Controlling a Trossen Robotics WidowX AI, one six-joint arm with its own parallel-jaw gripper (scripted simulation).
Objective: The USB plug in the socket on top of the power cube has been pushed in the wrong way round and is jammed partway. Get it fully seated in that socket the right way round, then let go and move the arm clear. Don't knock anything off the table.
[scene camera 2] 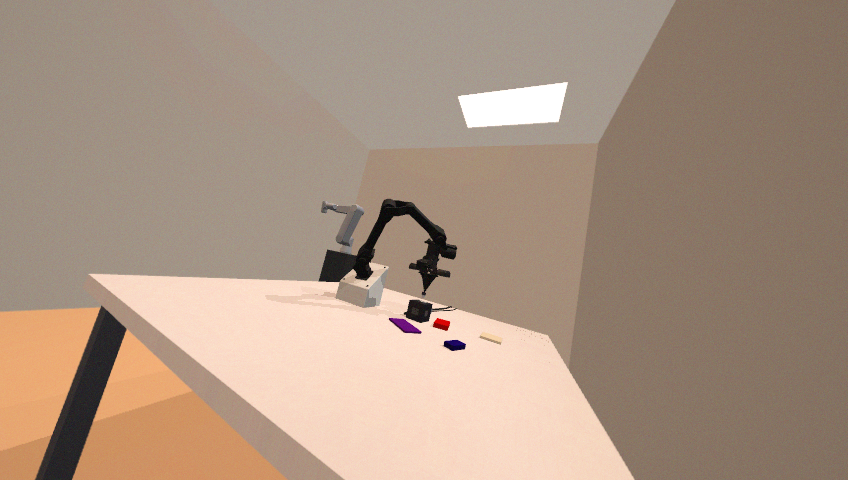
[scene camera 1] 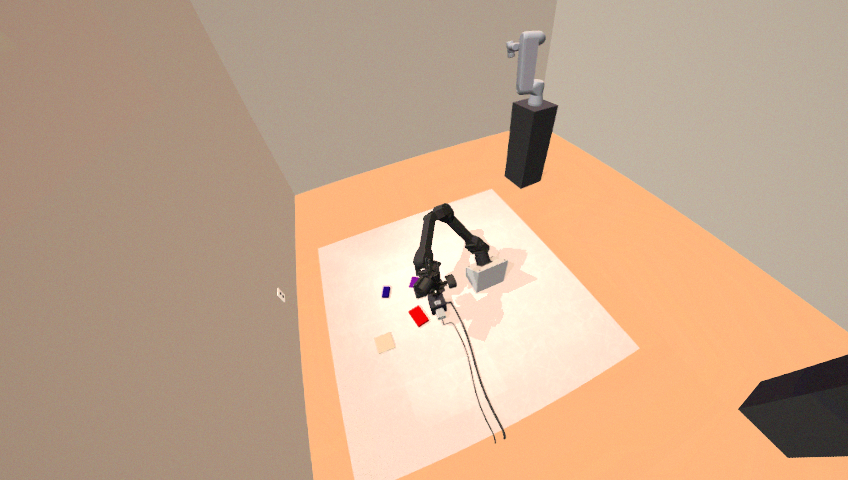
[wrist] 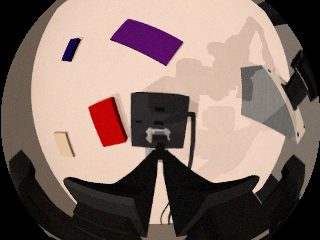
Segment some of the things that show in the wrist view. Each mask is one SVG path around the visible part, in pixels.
My gripper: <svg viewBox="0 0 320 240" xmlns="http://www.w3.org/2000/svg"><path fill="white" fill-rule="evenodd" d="M163 151L163 177L176 237L187 236L185 240L251 240L269 229L268 235L260 239L269 240L299 204L305 164L296 155L289 157L281 171L283 177L276 184L276 188L273 188L271 195L260 204L252 192L259 183L259 176L211 183L181 163L181 160L171 152ZM9 159L9 176L15 185L17 195L36 223L57 239L141 240L141 237L147 237L155 197L153 192L159 168L159 151L149 153L132 172L113 184L92 181L89 183L77 177L65 177L65 188L77 203L73 216L68 216L48 199L47 193L37 183L36 169L23 149Z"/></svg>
A purple tile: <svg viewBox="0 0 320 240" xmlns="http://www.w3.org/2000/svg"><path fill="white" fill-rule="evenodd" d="M109 39L115 41L115 43L123 44L125 47L135 49L135 51L143 53L143 55L149 56L163 65L167 65L171 61L172 56L175 56L175 52L179 51L179 47L184 43L184 41L177 39L177 37L160 31L160 29L152 27L152 25L141 23L141 21L139 23L139 21L131 19L125 20L125 23Z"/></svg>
A red block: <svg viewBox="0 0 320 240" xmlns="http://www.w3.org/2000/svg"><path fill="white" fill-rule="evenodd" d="M115 97L108 97L108 99L101 100L99 103L88 107L92 123L95 125L97 135L99 135L104 148L109 147L109 145L125 143L128 140L127 132L125 132L123 121L121 121L119 109L117 109Z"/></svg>
